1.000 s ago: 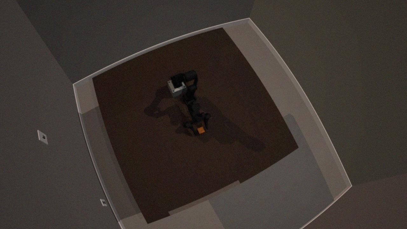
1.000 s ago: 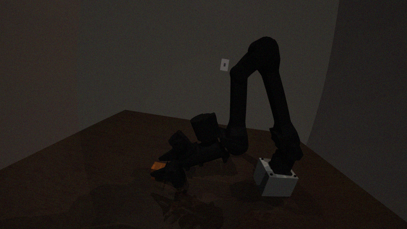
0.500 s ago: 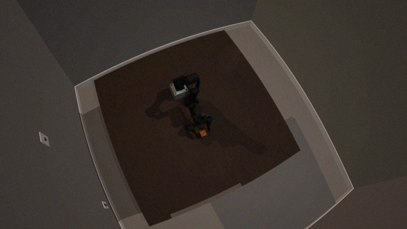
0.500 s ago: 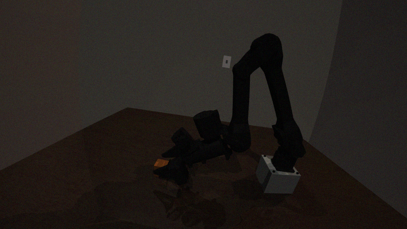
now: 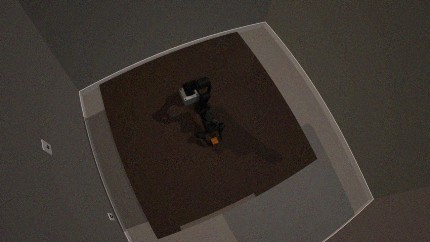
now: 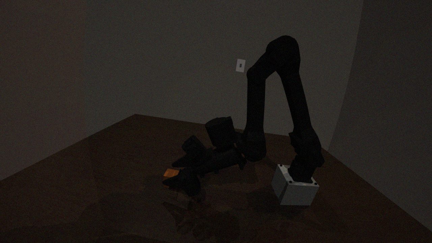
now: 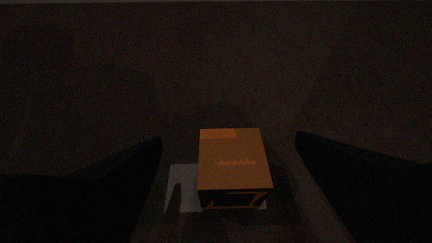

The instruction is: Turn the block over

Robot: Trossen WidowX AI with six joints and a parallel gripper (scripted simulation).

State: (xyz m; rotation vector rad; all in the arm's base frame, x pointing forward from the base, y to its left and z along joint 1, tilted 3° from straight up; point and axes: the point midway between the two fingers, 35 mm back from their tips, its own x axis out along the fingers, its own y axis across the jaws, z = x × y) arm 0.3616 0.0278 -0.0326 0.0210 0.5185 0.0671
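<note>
My gripper tip is 2 cm past the orange block and 2 cm above it.
</note>
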